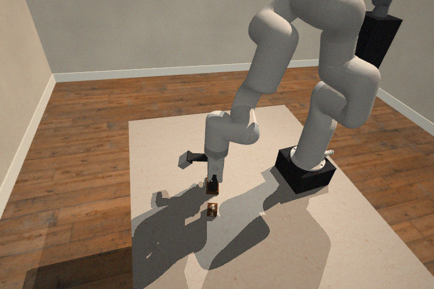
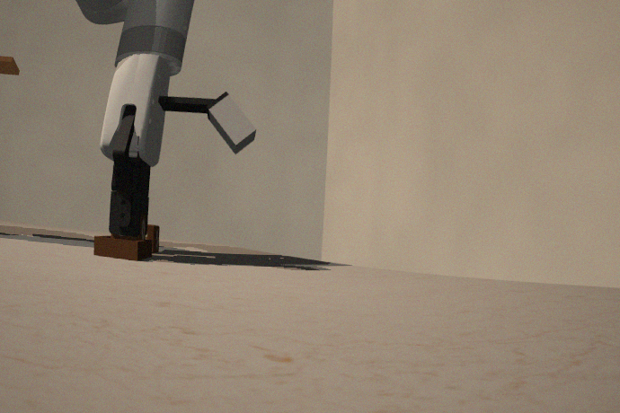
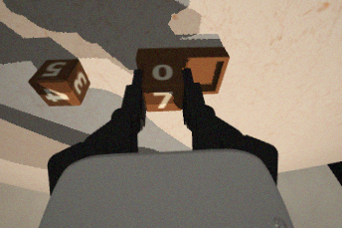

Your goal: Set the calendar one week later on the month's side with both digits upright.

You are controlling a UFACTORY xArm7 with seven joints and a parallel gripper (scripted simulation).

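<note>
Right now the brown calendar tray is 1 cm behind my hand, 2 cm to the right of it and 3 cm below it.
</note>
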